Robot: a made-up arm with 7 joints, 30 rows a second.
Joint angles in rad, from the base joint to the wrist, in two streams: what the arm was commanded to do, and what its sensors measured. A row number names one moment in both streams.
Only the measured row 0 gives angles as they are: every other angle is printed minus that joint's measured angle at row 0.
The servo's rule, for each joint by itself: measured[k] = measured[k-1] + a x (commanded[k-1-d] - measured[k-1]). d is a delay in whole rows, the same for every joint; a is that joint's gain. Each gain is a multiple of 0.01, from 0.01 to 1. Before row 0 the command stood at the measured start. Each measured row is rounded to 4 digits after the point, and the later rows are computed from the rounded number. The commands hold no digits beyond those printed.
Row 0, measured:
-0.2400 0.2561 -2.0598 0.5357 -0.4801 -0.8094 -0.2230
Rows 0 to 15, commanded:
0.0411 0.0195 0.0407 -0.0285 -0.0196 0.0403 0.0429
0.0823 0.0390 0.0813 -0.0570 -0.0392 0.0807 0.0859
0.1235 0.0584 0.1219 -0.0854 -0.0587 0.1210 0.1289
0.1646 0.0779 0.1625 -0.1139 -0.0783 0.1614 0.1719
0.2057 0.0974 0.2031 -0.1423 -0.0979 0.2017 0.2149
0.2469 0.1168 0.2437 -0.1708 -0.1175 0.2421 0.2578
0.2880 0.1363 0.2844 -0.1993 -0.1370 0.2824 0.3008
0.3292 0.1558 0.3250 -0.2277 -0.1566 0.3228 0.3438
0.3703 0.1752 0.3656 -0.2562 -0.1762 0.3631 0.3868
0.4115 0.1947 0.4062 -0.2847 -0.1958 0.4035 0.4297
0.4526 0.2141 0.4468 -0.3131 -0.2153 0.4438 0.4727
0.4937 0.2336 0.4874 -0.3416 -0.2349 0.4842 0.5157
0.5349 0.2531 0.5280 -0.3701 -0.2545 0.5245 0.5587
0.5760 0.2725 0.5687 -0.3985 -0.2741 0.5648 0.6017
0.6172 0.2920 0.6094 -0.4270 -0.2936 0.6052 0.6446
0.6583 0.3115 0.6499 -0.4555 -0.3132 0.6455 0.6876
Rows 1 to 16, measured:
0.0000 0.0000 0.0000 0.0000 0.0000 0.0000 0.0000
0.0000 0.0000 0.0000 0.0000 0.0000 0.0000 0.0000
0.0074 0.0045 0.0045 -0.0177 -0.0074 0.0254 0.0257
0.0209 0.0124 0.0129 -0.0421 -0.0195 0.0602 0.0618
0.0394 0.0230 0.0249 -0.0689 -0.0344 0.0985 0.1021
0.0619 0.0356 0.0400 -0.0968 -0.0511 0.1381 0.1440
0.0878 0.0498 0.0579 -0.1250 -0.0689 0.1782 0.1865
0.1164 0.0652 0.0783 -0.1534 -0.0874 0.2185 0.2293
0.1473 0.0816 0.1010 -0.1819 -0.1062 0.2588 0.2722
0.1800 0.0987 0.1256 -0.2103 -0.1254 0.2991 0.3152
0.2143 0.1163 0.1520 -0.2388 -0.1447 0.3394 0.3582
0.2498 0.1343 0.1800 -0.2673 -0.1641 0.3798 0.4011
0.2863 0.1527 0.2093 -0.2957 -0.1836 0.4201 0.4441
0.3236 0.1713 0.2399 -0.3242 -0.2031 0.4605 0.4871
0.3616 0.1901 0.2716 -0.3527 -0.2226 0.5008 0.5301
0.4002 0.2091 0.3043 -0.3811 -0.2422 0.5411 0.5731
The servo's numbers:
d 2
a 0.18 0.23 0.11 0.62 0.38 0.63 0.60

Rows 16 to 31, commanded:
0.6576 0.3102 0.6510 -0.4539 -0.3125 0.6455 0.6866
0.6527 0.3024 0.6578 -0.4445 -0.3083 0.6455 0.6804
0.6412 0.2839 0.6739 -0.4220 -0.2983 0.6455 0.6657
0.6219 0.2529 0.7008 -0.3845 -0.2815 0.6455 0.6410
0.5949 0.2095 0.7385 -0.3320 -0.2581 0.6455 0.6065
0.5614 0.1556 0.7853 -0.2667 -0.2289 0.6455 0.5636
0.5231 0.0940 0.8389 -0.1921 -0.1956 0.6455 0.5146
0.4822 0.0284 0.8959 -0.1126 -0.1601 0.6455 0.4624
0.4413 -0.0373 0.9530 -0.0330 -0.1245 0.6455 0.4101
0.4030 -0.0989 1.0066 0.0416 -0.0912 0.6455 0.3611
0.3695 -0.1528 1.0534 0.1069 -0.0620 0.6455 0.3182
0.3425 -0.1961 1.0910 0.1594 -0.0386 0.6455 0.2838
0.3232 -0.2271 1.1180 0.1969 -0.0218 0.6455 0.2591
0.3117 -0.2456 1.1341 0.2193 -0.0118 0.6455 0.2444
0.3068 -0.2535 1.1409 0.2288 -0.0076 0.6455 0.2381
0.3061 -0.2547 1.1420 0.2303 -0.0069 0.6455 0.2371
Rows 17 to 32, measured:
0.4393 0.2282 0.3379 -0.4096 -0.2617 0.5815 0.6160
0.4787 0.2474 0.3722 -0.4381 -0.2813 0.6218 0.6590
0.5109 0.2618 0.4029 -0.4479 -0.2932 0.6367 0.6756
0.5364 0.2711 0.4309 -0.4458 -0.2989 0.6422 0.6785
0.5553 0.2740 0.4576 -0.4310 -0.2987 0.6443 0.6708
0.5673 0.2691 0.4844 -0.4022 -0.2922 0.6451 0.6529
0.5723 0.2554 0.5124 -0.3587 -0.2792 0.6454 0.6251
0.5703 0.2324 0.5424 -0.3017 -0.2601 0.6455 0.5882
0.5618 0.2006 0.5750 -0.2337 -0.2356 0.6455 0.5440
0.5475 0.1610 0.6103 -0.1586 -0.2069 0.6455 0.4950
0.5284 0.1154 0.6480 -0.0807 -0.1756 0.6455 0.4441
0.5058 0.0661 0.6874 -0.0049 -0.1435 0.6455 0.3943
0.4813 0.0158 0.7277 0.0644 -0.1125 0.6455 0.3486
0.4563 -0.0329 0.7677 0.1233 -0.0844 0.6455 0.3097
0.4323 -0.0776 0.8062 0.1689 -0.0606 0.6455 0.2793
0.4106 -0.1162 0.8423 0.2001 -0.0421 0.6455 0.2584

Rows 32 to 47, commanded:
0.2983 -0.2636 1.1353 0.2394 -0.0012 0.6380 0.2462
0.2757 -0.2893 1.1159 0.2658 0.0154 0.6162 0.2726
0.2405 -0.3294 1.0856 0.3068 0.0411 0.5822 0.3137
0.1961 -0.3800 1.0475 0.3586 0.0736 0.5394 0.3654
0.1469 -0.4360 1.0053 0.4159 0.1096 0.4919 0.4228
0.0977 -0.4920 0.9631 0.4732 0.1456 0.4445 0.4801
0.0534 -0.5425 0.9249 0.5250 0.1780 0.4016 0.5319
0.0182 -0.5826 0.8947 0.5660 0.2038 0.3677 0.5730
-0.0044 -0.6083 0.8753 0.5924 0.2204 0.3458 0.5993
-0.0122 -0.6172 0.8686 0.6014 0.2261 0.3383 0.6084
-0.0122 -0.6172 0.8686 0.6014 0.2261 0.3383 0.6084
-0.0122 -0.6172 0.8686 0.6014 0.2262 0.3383 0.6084
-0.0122 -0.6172 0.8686 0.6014 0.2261 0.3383 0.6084
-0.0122 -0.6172 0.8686 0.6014 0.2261 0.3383 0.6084
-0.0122 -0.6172 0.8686 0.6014 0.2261 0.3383 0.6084
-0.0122 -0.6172 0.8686 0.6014 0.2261 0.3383 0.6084
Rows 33 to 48, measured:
0.3919 -0.1478 0.8751 0.2179 -0.0290 0.6455 0.2462
0.3765 -0.1724 0.9045 0.2256 -0.0206 0.6455 0.2407
0.3624 -0.1934 0.9299 0.2342 -0.0132 0.6408 0.2440
0.3468 -0.2155 0.9504 0.2538 -0.0023 0.6253 0.2612
0.3277 -0.2417 0.9653 0.2867 0.0142 0.5981 0.2927
0.3040 -0.2735 0.9743 0.3313 0.0368 0.5611 0.3363
0.2757 -0.3109 0.9777 0.3838 0.0645 0.5175 0.3882
0.2437 -0.3526 0.9761 0.4392 0.0953 0.4715 0.4433
0.2094 -0.3963 0.9705 0.4924 0.1267 0.4275 0.4965
0.1750 -0.4391 0.9622 0.5380 0.1560 0.3898 0.5424
0.1427 -0.4780 0.9526 0.5717 0.1805 0.3621 0.5765
0.1148 -0.5100 0.9434 0.5901 0.1978 0.3471 0.5956
0.0919 -0.5347 0.9352 0.5971 0.2086 0.3416 0.6033
0.0732 -0.5537 0.9279 0.5998 0.2153 0.3395 0.6064
0.0578 -0.5683 0.9214 0.6008 0.2194 0.3387 0.6076
0.0452 -0.5795 0.9156 0.6012 0.2219 0.3384 0.6081

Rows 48 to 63, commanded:
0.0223 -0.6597 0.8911 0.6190 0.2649 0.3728 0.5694
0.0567 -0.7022 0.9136 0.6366 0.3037 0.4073 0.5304
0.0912 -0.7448 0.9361 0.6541 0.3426 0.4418 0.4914
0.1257 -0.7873 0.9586 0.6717 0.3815 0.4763 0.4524
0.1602 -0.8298 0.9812 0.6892 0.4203 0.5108 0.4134
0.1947 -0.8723 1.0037 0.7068 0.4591 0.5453 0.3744
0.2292 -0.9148 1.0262 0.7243 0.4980 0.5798 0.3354
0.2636 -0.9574 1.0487 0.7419 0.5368 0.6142 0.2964
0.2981 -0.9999 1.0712 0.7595 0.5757 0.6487 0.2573
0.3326 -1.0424 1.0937 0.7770 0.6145 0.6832 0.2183
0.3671 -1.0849 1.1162 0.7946 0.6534 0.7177 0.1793
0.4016 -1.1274 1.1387 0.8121 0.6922 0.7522 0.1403
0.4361 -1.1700 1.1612 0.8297 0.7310 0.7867 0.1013
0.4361 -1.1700 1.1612 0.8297 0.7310 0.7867 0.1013
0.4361 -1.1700 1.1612 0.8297 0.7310 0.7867 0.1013
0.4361 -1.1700 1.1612 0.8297 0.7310 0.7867 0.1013
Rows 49 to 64, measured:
0.0349 -0.5882 0.9104 0.6013 0.2235 0.3383 0.6083
0.0264 -0.5949 0.9058 0.6014 0.2245 0.3383 0.6084
0.0257 -0.6098 0.9042 0.6123 0.2399 0.3600 0.5850
0.0313 -0.6311 0.9052 0.6274 0.2641 0.3898 0.5522
0.0421 -0.6573 0.9086 0.6440 0.2939 0.4226 0.5157
0.0571 -0.6872 0.9141 0.6612 0.3272 0.4564 0.4777
0.0757 -0.7200 0.9215 0.6786 0.3626 0.4907 0.4391
0.0971 -0.7550 0.9305 0.6961 0.3993 0.5251 0.4003
0.1209 -0.7918 0.9410 0.7136 0.4368 0.5596 0.3614
0.1466 -0.8299 0.9528 0.7311 0.4748 0.5940 0.3224
0.1739 -0.8690 0.9658 0.7487 0.5131 0.6285 0.2833
0.2025 -0.9089 0.9799 0.7662 0.5516 0.6630 0.2443
0.2321 -0.9494 0.9949 0.7838 0.5903 0.6975 0.2053
0.2626 -0.9903 1.0107 0.8013 0.6290 0.7320 0.1663
0.2938 -1.0316 1.0273 0.8189 0.6678 0.7665 0.1273
0.3194 -1.0634 1.0420 0.8256 0.6918 0.7792 0.1117

